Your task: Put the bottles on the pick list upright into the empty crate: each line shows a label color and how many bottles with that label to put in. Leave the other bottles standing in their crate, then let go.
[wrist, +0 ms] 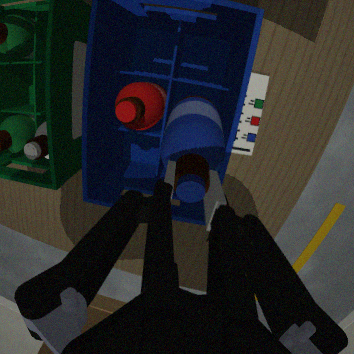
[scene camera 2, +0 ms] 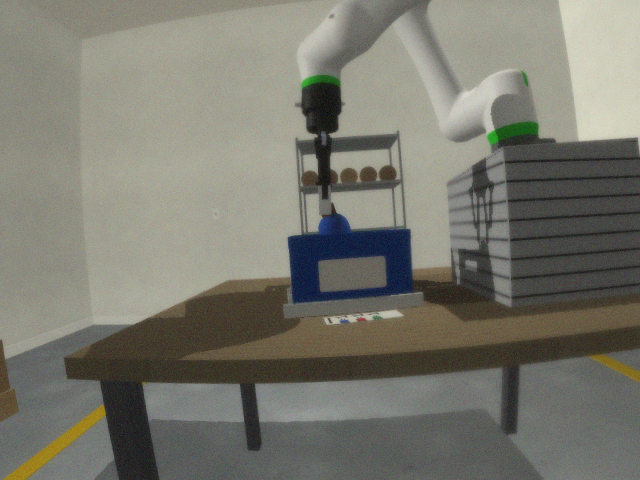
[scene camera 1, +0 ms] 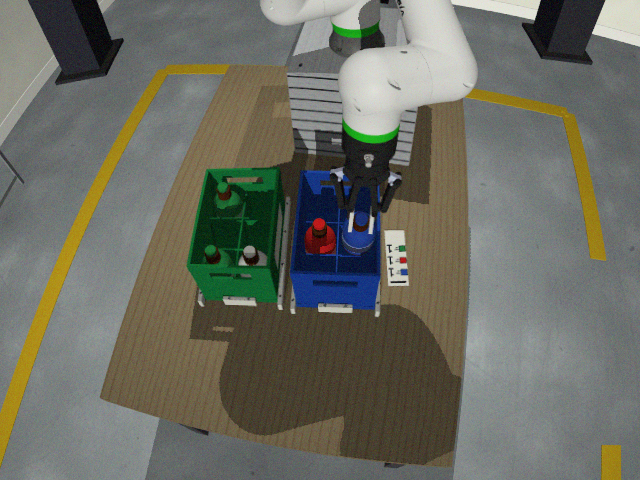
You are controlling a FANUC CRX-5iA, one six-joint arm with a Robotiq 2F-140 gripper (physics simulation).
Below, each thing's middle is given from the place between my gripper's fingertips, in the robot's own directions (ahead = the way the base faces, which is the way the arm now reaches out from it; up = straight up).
My gripper is now 3 cm past the blue bottle [scene camera 1: 358, 242] and 5 cm above it. From my hand the other things lie so: pick list [scene camera 1: 397, 271] 5 cm behind, 10 cm to the left, 22 cm below; then red bottle [scene camera 1: 320, 238] 5 cm behind, 9 cm to the right, 13 cm below.
